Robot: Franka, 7 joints.
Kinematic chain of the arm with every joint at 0, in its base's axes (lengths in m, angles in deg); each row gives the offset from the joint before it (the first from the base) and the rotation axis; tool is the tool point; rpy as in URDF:
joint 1: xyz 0 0 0.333 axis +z
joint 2: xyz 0 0 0 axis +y
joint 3: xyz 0 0 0.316 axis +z
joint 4: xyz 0.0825 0 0 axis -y
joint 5: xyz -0.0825 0 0.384 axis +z
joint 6: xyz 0 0 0 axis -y
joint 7: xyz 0.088 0 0 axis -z
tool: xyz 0 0 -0.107 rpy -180 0 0
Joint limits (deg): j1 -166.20..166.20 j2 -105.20..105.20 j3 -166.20..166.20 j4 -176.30..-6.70 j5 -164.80..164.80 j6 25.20..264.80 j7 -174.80..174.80
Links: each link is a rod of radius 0.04 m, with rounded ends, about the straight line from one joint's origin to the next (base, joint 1, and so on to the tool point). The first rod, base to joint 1, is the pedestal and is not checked.
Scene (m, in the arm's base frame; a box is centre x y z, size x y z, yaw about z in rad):
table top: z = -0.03
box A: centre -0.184 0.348 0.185 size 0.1 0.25 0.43 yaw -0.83
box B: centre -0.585 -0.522 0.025 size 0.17 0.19 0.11 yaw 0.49
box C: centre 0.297 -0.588 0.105 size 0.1 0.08 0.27 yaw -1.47
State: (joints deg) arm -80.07 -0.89 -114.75 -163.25 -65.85 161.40 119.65
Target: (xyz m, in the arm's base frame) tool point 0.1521 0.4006 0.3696
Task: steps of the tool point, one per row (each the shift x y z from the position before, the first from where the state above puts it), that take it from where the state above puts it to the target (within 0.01 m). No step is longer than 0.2 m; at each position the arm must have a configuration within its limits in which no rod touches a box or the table.
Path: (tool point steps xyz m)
1: -0.0195 0.0762 0.0475
2: -0.0109 0.0579 0.0863
3: 0.0049 0.0250 0.1157
4: 0.0276 -0.0173 0.1290
5: 0.0560 -0.0615 0.1212
6: 0.0549 0.1505 -0.0632
7: 0.1060 0.1035 -0.0787
8: 0.1313 0.0439 -0.0861
9: 0.1308 -0.0160 -0.0875

